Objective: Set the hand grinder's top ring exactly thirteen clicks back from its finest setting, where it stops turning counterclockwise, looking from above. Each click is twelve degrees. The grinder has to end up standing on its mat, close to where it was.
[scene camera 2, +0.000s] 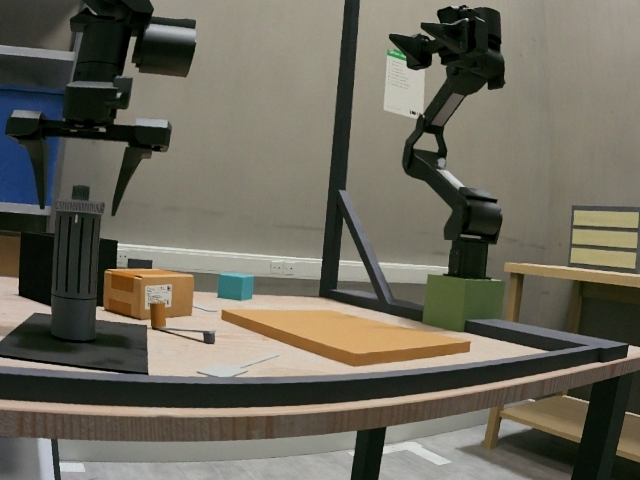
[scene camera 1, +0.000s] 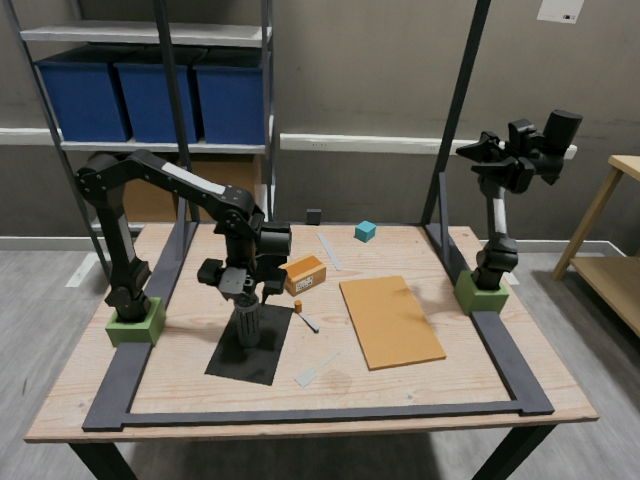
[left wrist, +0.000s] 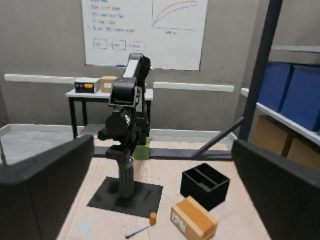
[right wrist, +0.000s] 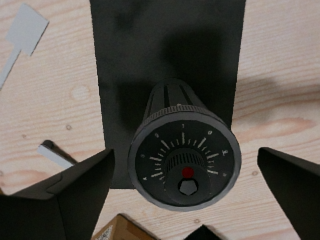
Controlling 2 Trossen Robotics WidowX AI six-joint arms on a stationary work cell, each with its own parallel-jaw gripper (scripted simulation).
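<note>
My left gripper (scene camera 2: 404, 30) is visible to me, and so is my right gripper (scene camera 2: 77, 212). I see a black mat (scene camera 1: 258, 364), which both wrist cameras show too, at (left wrist: 145, 200) and (right wrist: 133, 53). There is a dark hand grinder (scene camera 2: 76, 237), (scene camera 1: 248, 325), (right wrist: 187, 181). A cardboard box (scene camera 2: 128, 292), (scene camera 1: 305, 272) is here as well, and I can see a crank (scene camera 2: 157, 310). An orange board (scene camera 2: 356, 341) is part of the scene, though in the left wrist view it is out of frame. As for the teal cube (scene camera 2: 237, 287), I find that it is out of frame in the left wrist view.
</note>
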